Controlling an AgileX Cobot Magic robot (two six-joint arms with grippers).
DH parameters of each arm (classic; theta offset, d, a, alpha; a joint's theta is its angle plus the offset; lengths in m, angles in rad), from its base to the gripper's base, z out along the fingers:
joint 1: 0 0.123 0 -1.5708
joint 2: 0.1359 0 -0.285 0
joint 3: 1.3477 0 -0.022 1.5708
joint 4: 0 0.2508 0 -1.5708
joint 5: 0 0 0.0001 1.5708
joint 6: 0 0.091 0 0
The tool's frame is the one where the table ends.
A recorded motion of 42 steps. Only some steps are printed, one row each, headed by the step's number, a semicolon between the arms.
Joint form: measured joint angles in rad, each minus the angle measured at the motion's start. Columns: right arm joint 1, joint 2, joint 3, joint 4, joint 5, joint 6; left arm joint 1, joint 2, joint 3, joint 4, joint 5, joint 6.
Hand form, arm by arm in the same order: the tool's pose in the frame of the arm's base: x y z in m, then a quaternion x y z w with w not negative. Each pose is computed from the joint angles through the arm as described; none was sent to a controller.
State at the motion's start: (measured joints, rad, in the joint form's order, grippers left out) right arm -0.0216 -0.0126 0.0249 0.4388 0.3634 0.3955; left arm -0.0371 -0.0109 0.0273 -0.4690 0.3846 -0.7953
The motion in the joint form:
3: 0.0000 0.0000 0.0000 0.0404 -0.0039 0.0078; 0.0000 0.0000 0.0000 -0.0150 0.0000 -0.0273
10: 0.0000 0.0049 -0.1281 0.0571 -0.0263 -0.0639; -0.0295 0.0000 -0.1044 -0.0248 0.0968 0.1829
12: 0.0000 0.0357 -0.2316 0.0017 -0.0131 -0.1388; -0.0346 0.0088 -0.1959 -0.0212 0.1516 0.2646
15: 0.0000 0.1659 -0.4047 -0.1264 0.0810 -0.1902; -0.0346 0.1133 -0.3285 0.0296 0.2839 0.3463
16: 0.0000 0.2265 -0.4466 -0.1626 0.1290 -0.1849; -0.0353 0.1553 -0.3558 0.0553 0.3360 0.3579
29: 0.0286 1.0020 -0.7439 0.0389 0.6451 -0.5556; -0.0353 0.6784 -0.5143 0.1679 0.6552 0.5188
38: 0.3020 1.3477 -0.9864 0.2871 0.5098 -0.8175; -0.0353 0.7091 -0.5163 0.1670 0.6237 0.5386
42: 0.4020 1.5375 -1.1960 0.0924 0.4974 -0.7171; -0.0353 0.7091 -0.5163 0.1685 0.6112 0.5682
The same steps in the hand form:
3: 0.0530 0.0137 0.1767 0.28875 0.73298 0.30690 0.53403; 0.0515 -0.0179 0.1740 -0.41775 0.67700 -0.42271 0.43413
10: 0.0486 0.0133 0.2212 0.24809 0.69871 0.30891 0.59568; 0.0448 -0.0230 0.2014 -0.31470 0.72419 -0.39764 0.46733
12: 0.0446 0.0124 0.2520 0.19836 0.69612 0.27060 0.63470; 0.0388 -0.0248 0.2265 -0.26566 0.73328 -0.38779 0.49127
15: 0.0485 0.0110 0.2924 0.14516 0.73089 0.20204 0.63554; 0.0385 -0.0269 0.2532 -0.21659 0.78196 -0.34131 0.47447
16: 0.0548 0.0106 0.2983 0.14093 0.75474 0.18592 0.61314; 0.0406 -0.0272 0.2555 -0.20807 0.80440 -0.32172 0.45403
29: 0.1627 0.0366 0.2800 0.00623 0.95807 0.20569 0.19938; 0.0908 -0.0299 0.2477 -0.14414 0.95539 -0.17783 0.18661
38: 0.2367 0.1164 0.2903 -0.15736 0.91700 0.29863 0.21251; 0.0974 -0.0300 0.2465 -0.13905 0.95600 -0.17517 0.18985
42: 0.2793 0.1494 0.2889 -0.20803 0.92627 0.23795 0.20527; 0.0984 -0.0298 0.2469 -0.12541 0.95665 -0.17224 0.19856

